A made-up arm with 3 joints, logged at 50 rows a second.
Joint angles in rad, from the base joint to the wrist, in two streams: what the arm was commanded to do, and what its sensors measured. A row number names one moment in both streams.
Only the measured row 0 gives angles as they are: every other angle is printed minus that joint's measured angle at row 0.
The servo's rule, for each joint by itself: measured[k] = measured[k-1] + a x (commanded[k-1-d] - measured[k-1]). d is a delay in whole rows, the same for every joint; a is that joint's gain. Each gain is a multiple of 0.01, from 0.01 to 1. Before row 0 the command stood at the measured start. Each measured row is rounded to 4 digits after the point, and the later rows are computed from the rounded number. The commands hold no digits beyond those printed.
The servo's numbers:
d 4
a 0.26 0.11 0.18
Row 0, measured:
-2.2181, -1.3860, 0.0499
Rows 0 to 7, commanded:
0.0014, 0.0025, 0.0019
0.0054, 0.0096, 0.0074
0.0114, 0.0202, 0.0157
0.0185, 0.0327, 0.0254
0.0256, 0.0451, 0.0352
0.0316, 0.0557, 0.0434
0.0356, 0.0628, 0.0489
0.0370, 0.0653, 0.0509
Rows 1 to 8, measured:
0.0000, 0.0000, 0.0000
0.0000, 0.0000, 0.0000
0.0000, 0.0000, 0.0000
0.0000, 0.0000, 0.0000
0.0004, 0.0003, 0.0003
0.0017, 0.0013, 0.0016
0.0042, 0.0034, 0.0041
0.0079, 0.0066, 0.0079

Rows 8 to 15, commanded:
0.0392, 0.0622, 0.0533
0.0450, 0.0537, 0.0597
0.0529, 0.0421, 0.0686
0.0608, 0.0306, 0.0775
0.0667, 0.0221, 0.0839
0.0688, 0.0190, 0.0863
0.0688, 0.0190, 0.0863
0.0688, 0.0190, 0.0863
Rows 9 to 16, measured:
0.0125, 0.0108, 0.0128
0.0175, 0.0157, 0.0183
0.0222, 0.0209, 0.0238
0.0260, 0.0258, 0.0287
0.0294, 0.0298, 0.0331
0.0335, 0.0324, 0.0379
0.0385, 0.0335, 0.0434
0.0443, 0.0332, 0.0495

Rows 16 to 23, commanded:
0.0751, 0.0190, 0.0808
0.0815, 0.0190, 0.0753
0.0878, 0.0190, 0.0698
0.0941, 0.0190, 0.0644
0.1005, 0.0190, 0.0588
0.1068, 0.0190, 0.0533
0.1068, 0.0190, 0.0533
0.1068, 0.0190, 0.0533
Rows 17 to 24, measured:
0.0501, 0.0320, 0.0557
0.0550, 0.0306, 0.0612
0.0586, 0.0293, 0.0657
0.0613, 0.0282, 0.0694
0.0649, 0.0272, 0.0715
0.0692, 0.0263, 0.0722
0.0740, 0.0255, 0.0718
0.0792, 0.0248, 0.0705

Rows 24 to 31, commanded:
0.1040, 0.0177, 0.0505
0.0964, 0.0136, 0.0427
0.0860, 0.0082, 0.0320
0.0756, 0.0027, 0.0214
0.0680, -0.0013, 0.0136
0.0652, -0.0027, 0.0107
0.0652, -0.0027, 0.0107
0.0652, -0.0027, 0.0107
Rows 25 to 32, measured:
0.0847, 0.0242, 0.0684
0.0904, 0.0236, 0.0657
0.0947, 0.0231, 0.0635
0.0978, 0.0226, 0.0617
0.0994, 0.0221, 0.0597
0.0986, 0.0212, 0.0566
0.0953, 0.0198, 0.0522
0.0902, 0.0179, 0.0467

